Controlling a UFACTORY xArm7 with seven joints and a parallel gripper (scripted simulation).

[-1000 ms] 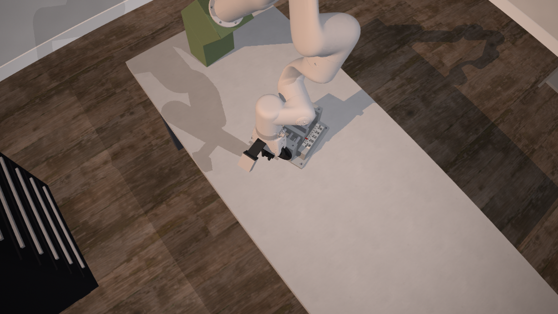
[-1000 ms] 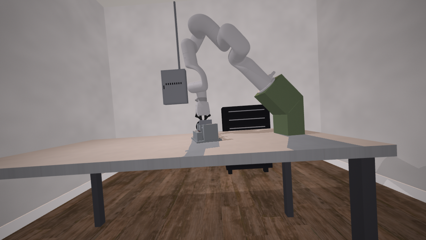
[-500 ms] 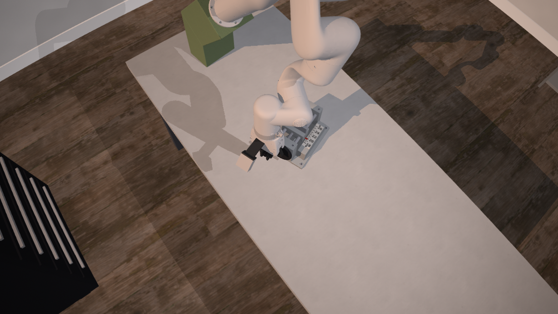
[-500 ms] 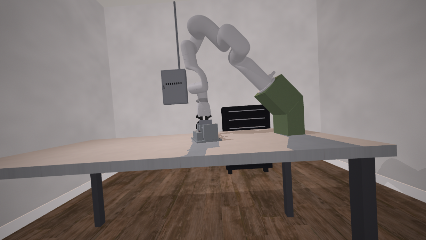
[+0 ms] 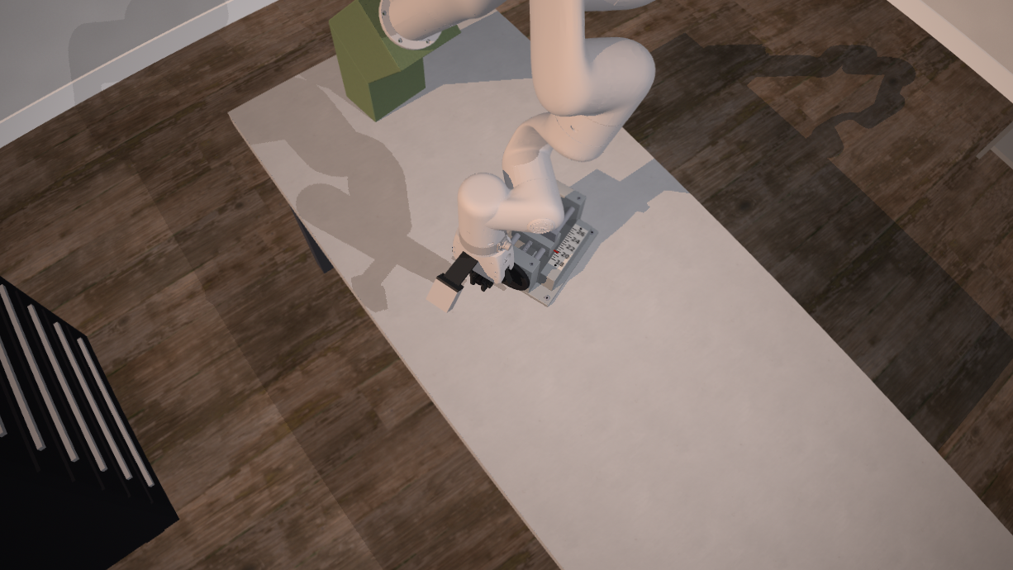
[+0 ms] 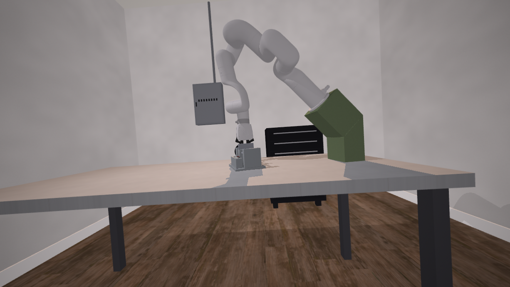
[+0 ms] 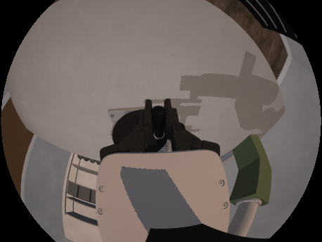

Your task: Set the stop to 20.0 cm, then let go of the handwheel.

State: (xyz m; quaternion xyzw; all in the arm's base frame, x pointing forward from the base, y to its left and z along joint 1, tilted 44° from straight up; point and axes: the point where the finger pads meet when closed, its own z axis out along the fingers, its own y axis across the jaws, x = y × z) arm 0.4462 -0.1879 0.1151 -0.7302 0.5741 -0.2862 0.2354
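Now: hand 14 cm to the right of the grey stop block and 1 cm short of it. Also, from my hand: handwheel knob: 1 cm to the left; then black handwheel: 2 cm to the left.
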